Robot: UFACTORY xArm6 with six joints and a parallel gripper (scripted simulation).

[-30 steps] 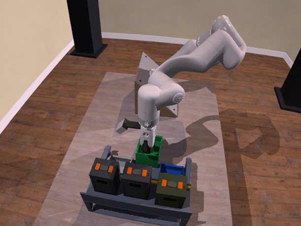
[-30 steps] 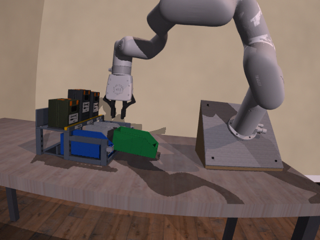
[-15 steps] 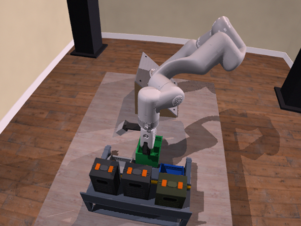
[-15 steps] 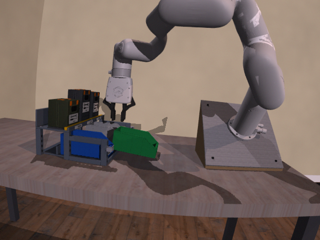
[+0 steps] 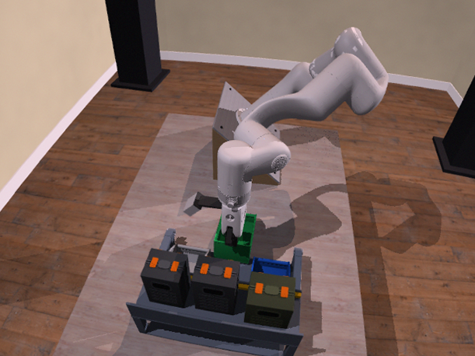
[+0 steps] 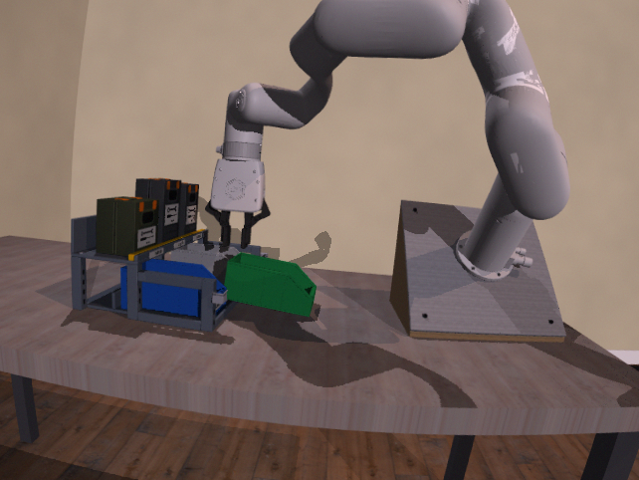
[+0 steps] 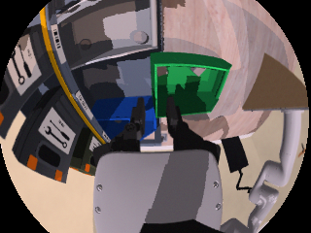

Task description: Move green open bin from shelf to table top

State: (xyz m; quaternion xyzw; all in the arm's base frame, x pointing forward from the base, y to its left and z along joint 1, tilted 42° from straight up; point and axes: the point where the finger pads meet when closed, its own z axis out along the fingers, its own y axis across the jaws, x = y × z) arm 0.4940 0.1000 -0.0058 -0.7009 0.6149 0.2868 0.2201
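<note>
My hand is 80 mm past the green open bin, 10 mm to the left of it and 90 mm above it. Also, from my hand: grey bin (90 mm ahead, 110 mm to the right, 90 mm below); olive box (170 mm ahead, 130 mm to the left, 20 mm above); blue bin (70 mm ahead, 120 mm to the left, 90 mm below).
</note>
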